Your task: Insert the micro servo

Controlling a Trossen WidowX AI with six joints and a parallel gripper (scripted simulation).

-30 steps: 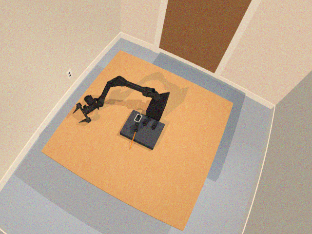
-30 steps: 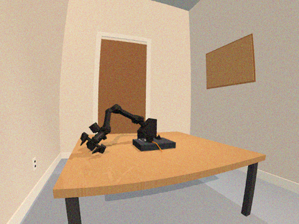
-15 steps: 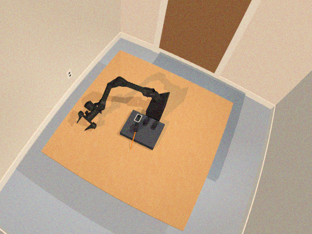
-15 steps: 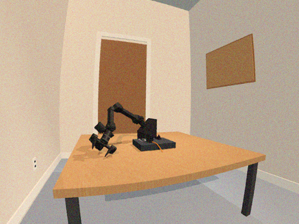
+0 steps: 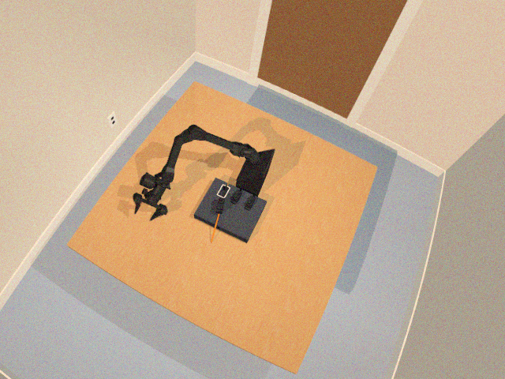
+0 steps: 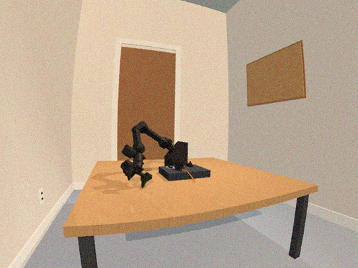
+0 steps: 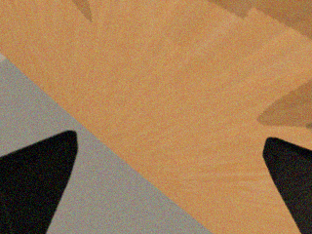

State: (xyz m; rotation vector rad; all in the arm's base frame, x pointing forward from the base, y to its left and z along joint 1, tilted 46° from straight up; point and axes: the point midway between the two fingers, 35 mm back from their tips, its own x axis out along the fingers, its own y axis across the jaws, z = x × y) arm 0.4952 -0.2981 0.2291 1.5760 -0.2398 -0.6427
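Right now the deck is 22 cm behind my gripper tip, 37 cm to the left of it and 1 cm below it.
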